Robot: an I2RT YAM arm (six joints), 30 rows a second.
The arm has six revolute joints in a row. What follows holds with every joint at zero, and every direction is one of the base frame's.
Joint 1 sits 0.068 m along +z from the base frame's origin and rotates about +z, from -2.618 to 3.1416 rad.
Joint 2 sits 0.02 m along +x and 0.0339 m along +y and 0.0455 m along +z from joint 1 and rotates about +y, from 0 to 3.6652 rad.
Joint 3 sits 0.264 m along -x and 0.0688 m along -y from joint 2 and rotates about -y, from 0 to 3.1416 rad.
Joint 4 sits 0.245 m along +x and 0.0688 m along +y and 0.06 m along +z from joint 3 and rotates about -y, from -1.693 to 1.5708 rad.
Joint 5 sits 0.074 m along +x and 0.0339 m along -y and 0.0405 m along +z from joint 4 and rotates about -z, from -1.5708 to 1.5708 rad.
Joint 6 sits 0.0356 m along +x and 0.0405 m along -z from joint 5 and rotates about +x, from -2.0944 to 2.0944 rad.
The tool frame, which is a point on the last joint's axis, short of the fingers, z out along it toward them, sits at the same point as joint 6; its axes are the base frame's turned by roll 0, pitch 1.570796 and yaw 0 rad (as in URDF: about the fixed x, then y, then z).
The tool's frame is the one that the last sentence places.
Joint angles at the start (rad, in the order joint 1, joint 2, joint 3, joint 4, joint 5, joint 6): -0.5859 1.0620 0.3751 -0.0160 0.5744 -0.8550
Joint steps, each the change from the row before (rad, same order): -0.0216 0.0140 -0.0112 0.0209 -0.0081 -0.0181; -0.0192 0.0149 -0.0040 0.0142 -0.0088 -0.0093; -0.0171 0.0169 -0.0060 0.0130 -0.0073 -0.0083; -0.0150 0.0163 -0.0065 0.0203 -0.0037 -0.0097; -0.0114 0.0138 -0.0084 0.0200 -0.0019 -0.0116; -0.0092 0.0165 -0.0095 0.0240 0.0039 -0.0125; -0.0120 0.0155 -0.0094 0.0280 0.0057 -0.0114; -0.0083 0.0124 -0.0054 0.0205 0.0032 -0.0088; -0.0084 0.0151 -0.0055 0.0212 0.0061 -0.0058; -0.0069 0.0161 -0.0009 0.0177 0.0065 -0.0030; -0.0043 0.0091 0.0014 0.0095 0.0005 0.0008; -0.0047 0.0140 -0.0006 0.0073 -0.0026 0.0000; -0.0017 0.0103 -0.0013 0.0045 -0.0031 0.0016; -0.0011 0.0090 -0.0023 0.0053 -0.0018 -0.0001
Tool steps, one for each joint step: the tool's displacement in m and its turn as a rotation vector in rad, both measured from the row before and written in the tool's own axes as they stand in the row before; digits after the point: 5 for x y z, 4 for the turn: 0.00374 0.00134 0.00443 -0.0031 0.0136 -0.0086; 0.00244 0.00022 0.00392 -0.0045 0.0112 -0.0012; 0.00273 0.00135 0.00403 -0.0076 0.0134 -0.0040; 0.00219 0.00096 0.00375 -0.0010 0.0105 -0.0025; 0.00214 0.00155 0.00312 -0.0005 0.0088 -0.0063; 0.00201 0.00202 0.00323 0.0027 0.0115 -0.0083; 0.00224 0.00125 0.00328 0.0075 0.0127 -0.0030; 0.00128 0.00072 0.00240 0.0051 0.0080 -0.0027; 0.00142 0.00103 0.00269 0.0053 0.0115 -0.0008; 0.00053 0.00028 0.00257 0.0053 0.0106 0.0012; -0.00008 -0.00032 0.00147 0.0021 0.0031 0.0042; 0.00050 0.00121 0.00210 -0.0058 0.0053 -0.0013; 0.00030 0.00141 0.00138 -0.0064 0.0023 -0.0013; 0.00039 0.00147 0.00117 -0.0050 0.0024 -0.0027
